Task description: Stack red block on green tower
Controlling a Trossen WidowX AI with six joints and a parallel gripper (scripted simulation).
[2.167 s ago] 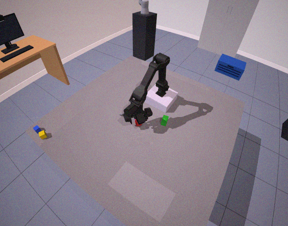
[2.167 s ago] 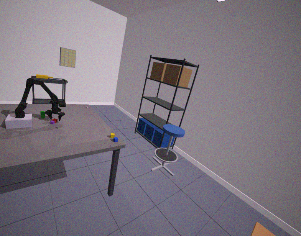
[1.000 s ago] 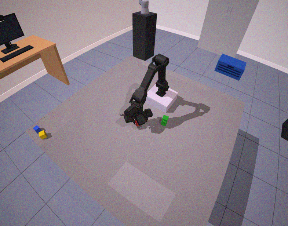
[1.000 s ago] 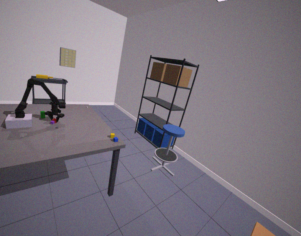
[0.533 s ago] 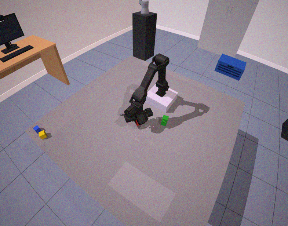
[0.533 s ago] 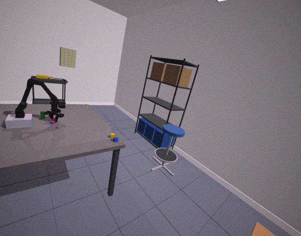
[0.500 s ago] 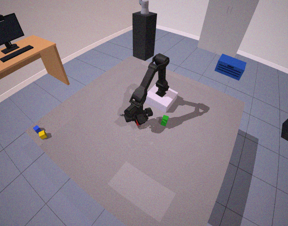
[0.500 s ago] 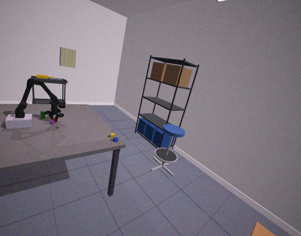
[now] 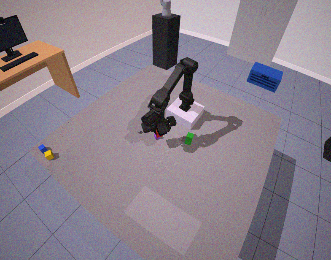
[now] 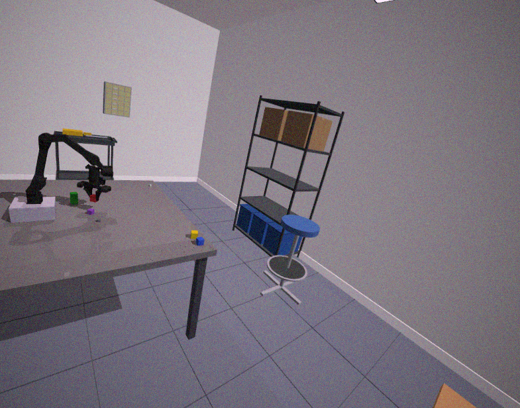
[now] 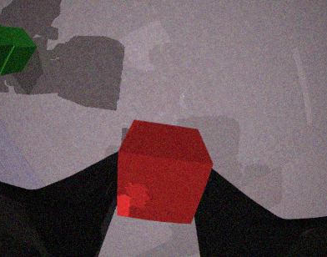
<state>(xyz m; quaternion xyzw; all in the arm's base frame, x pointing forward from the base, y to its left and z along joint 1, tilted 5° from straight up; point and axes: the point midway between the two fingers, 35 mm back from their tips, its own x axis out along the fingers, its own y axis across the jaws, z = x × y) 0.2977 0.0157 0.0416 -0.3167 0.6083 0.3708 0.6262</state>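
Right now my gripper tip is 20 mm past the purple block, 30 mm to the left of it and 70 mm above it. Round my gripper tip: blue block: 530 mm ahead, 510 mm to the right, 70 mm below; then red block: 10 mm above; then yellow block: 520 mm ahead, 430 mm to the right, 60 mm below.
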